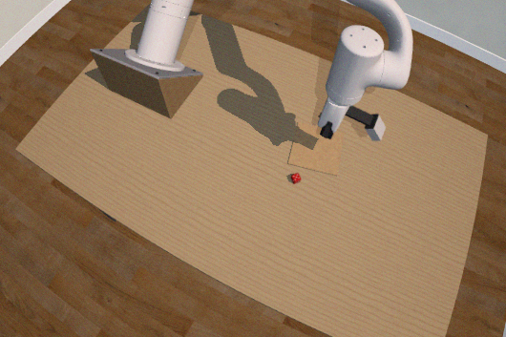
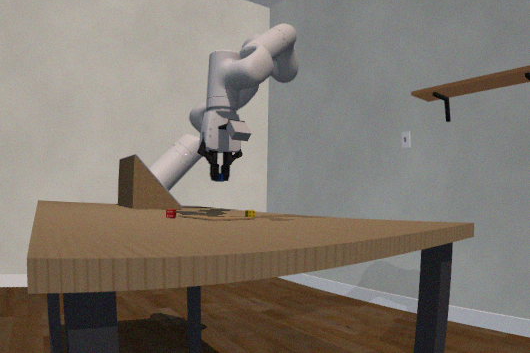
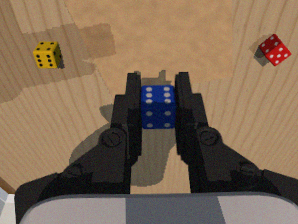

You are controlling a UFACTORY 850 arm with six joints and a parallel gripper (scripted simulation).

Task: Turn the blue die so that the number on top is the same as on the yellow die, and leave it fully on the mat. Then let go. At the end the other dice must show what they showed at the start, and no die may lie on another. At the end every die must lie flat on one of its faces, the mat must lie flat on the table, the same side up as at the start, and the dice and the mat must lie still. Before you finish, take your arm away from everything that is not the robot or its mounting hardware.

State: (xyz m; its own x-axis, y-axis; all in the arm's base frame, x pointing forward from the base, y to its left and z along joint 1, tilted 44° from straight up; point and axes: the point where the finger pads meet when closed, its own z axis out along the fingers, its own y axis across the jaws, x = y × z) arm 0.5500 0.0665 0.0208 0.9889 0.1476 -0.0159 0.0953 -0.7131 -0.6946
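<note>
Now: hand 1 cm past the blue die and 1 cm above it. Also, from my hand: red die 1 cm behind, 12 cm to the right, 11 cm below; tan mat 1 cm behind, 11 cm below; yellow die 4 cm behind, 10 cm to the left, 11 cm below.
</note>
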